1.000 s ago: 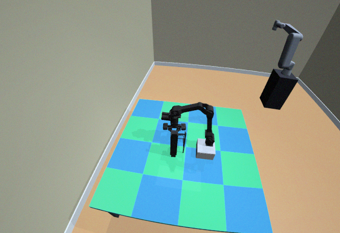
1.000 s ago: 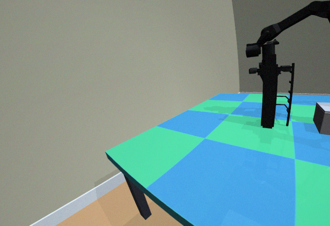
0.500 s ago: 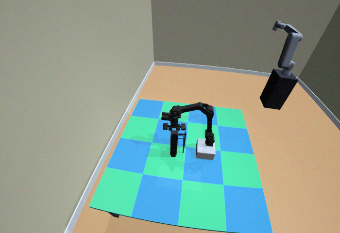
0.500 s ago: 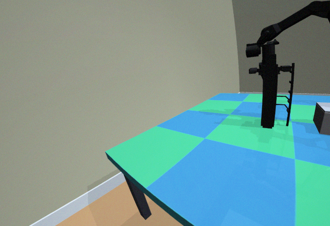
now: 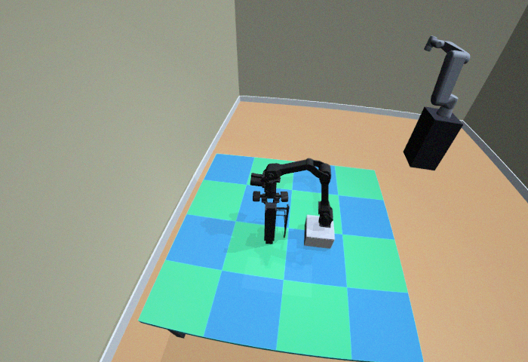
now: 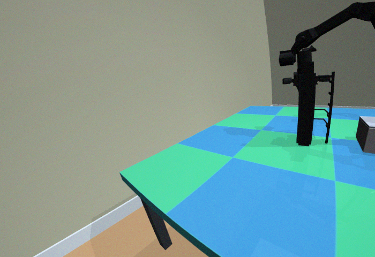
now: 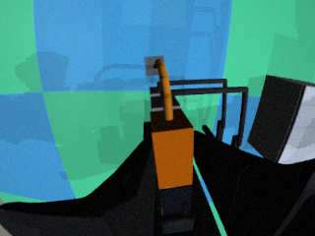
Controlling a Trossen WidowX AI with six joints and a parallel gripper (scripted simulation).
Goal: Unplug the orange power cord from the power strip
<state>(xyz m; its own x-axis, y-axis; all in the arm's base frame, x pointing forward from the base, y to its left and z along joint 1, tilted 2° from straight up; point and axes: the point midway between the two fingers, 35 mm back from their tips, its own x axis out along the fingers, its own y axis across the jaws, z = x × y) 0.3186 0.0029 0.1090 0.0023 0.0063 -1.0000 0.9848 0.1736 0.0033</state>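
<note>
The orange plug is 30 mm to the left of my gripper tip and 10 mm behind it.
</note>
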